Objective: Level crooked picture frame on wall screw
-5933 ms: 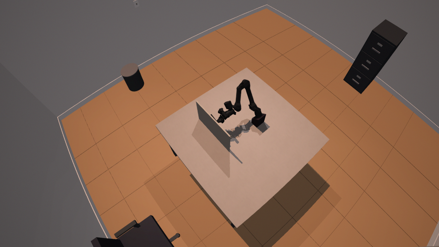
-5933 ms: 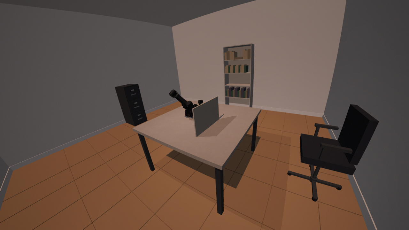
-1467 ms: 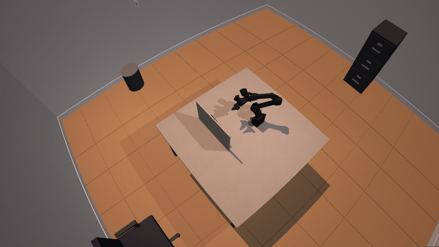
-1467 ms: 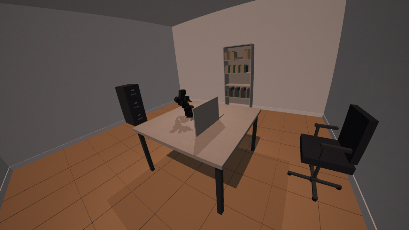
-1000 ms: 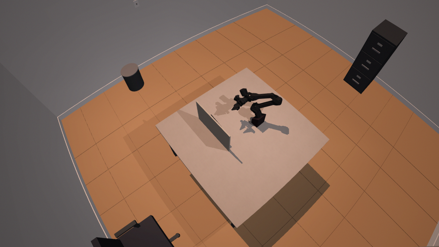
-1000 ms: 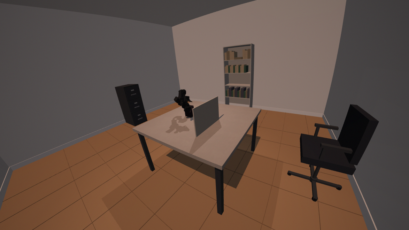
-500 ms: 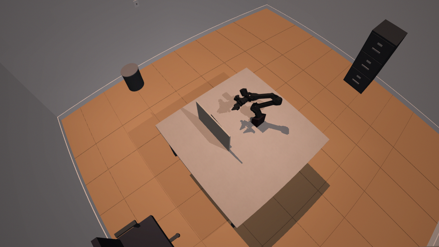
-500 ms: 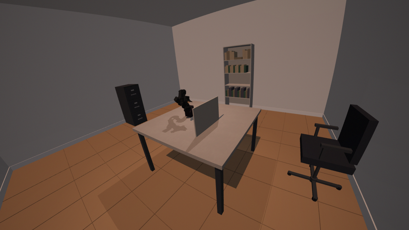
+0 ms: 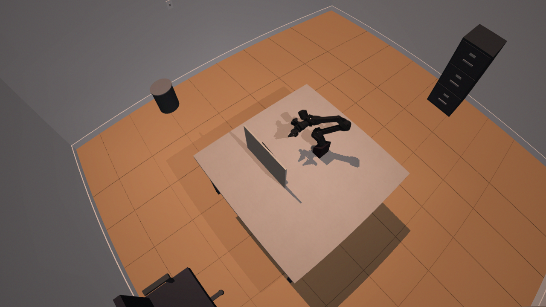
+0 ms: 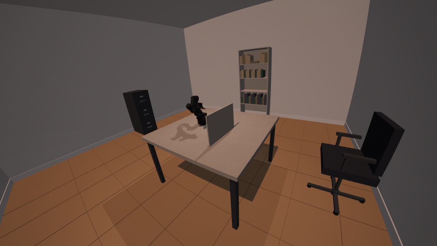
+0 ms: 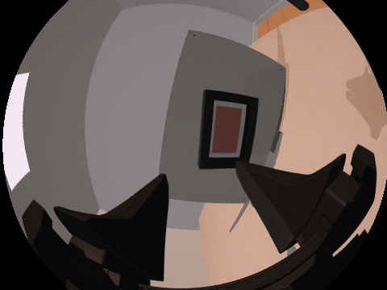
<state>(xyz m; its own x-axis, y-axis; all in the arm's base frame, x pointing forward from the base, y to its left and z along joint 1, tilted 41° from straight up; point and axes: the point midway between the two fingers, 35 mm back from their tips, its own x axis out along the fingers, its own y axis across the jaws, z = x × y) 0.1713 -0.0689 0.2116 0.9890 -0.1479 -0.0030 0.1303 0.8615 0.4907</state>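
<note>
Now: gripper tip 200 mm short of the picture frame, 30 mm to the left of it and 90 mm above it. From my gripper tip the other things lie so: grey wall panel (210 mm ahead, 40 mm to the right, 90 mm below).
</note>
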